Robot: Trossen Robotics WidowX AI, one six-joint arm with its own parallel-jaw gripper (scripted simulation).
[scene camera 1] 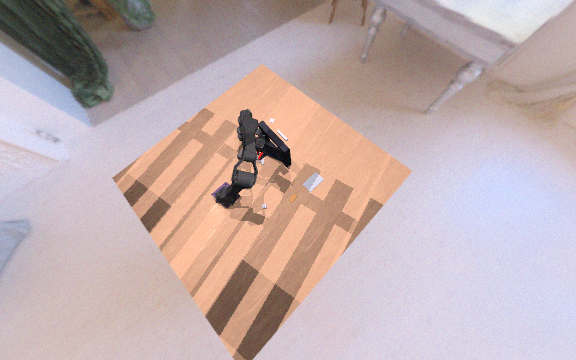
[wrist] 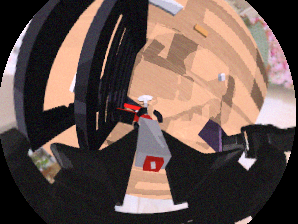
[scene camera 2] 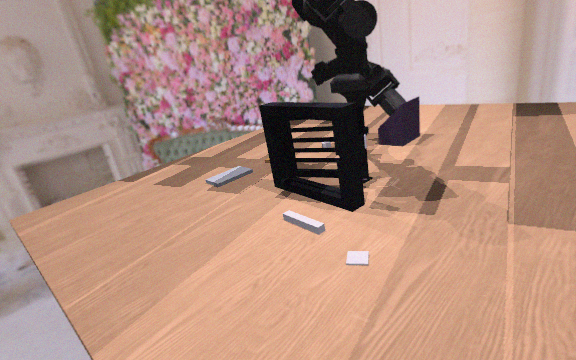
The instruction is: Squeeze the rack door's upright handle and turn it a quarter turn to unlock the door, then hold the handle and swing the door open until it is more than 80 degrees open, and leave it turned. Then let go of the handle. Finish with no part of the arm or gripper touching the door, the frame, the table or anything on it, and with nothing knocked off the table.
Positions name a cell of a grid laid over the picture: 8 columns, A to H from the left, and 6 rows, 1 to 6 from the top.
Scene:
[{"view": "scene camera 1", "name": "black rack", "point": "D3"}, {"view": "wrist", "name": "my gripper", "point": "D4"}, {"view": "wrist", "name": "black rack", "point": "B4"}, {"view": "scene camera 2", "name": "my gripper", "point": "E2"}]

